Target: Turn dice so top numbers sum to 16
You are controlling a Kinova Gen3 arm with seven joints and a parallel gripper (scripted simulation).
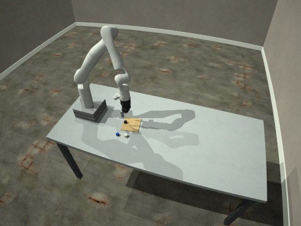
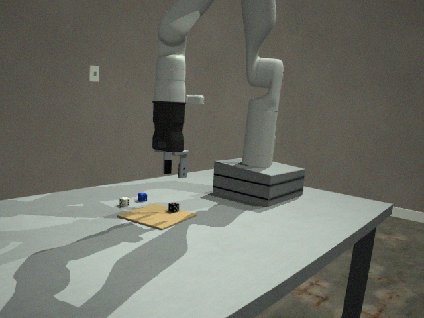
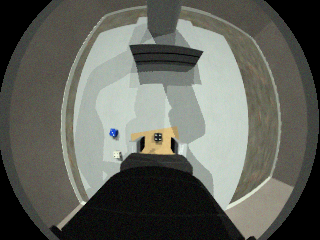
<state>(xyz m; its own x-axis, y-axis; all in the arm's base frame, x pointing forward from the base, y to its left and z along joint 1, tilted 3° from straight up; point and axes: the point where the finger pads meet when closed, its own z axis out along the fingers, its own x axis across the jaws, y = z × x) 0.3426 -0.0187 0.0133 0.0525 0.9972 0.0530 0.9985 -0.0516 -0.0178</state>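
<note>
My gripper is now 13 cm to the left of the white die, 10 cm above it and 6 cm short of it. From my hand the other things lie so: tan mat 11 cm below, 5 cm ahead; then blue die 14 cm to the right, 10 cm below, 1 cm behind; then black die 10 cm below.
</note>
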